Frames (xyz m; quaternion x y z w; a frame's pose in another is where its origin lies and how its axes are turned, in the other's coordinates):
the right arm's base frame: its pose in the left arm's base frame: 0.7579 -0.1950 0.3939 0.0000 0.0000 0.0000 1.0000
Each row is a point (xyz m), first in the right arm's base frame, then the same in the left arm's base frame.
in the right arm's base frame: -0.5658 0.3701 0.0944
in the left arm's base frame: 0.1921 0.1751 0.4883
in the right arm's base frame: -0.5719 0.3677 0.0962
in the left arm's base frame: 0.1860 0.1727 0.4901
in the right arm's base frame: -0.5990 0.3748 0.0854
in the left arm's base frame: 0.1589 0.1798 0.4793
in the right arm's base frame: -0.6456 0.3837 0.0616
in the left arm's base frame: 0.1123 0.1887 0.4555
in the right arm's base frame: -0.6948 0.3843 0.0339
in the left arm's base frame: 0.0631 0.1893 0.4278
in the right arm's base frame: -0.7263 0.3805 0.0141
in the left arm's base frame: 0.0316 0.1855 0.4080
